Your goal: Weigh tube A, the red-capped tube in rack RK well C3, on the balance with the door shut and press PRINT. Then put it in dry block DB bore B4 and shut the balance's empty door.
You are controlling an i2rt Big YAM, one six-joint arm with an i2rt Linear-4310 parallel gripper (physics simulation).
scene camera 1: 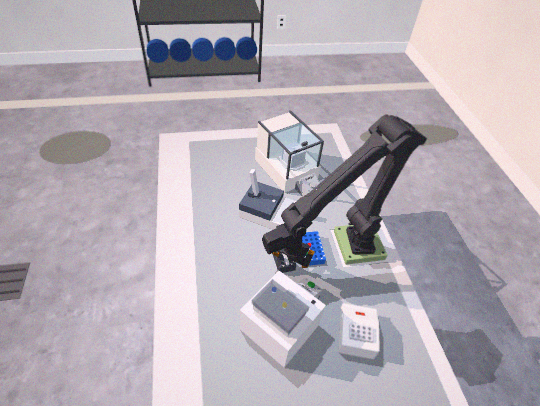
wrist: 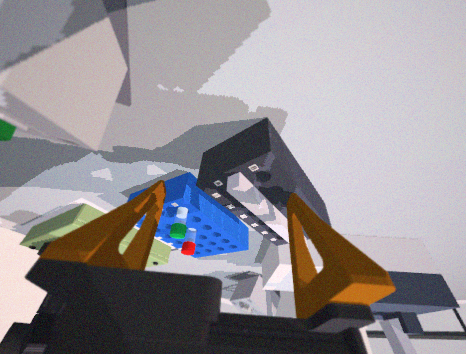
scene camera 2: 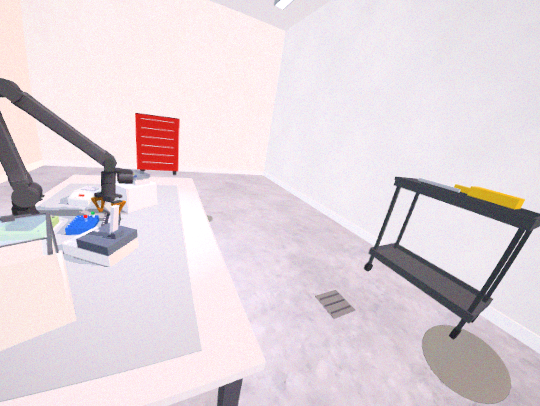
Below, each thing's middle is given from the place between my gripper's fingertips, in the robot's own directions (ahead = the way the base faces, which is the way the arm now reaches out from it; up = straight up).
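I see the white box with grey lid (scene camera 1: 281,346), and my gripper is 230 mm to the right of it, 60 mm short of it and 60 mm below it. There is also the balance with glass box (scene camera 2: 43,302), which is 510 mm to the right of my hand, 40 mm behind it and 70 mm above it.
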